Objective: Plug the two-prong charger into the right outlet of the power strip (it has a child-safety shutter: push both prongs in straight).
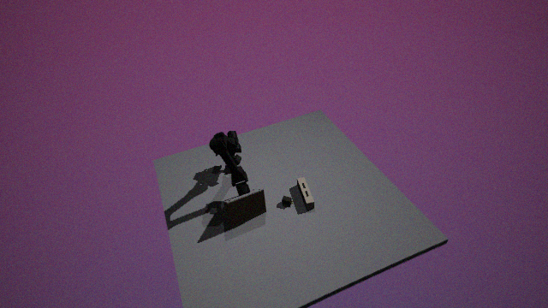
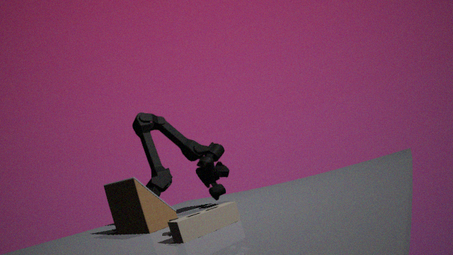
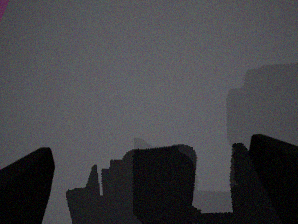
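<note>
Right now the dark two-prong charger is 30 cm ahead of my gripper tip, 48 cm to the right of it and 3 cm below it.
</note>
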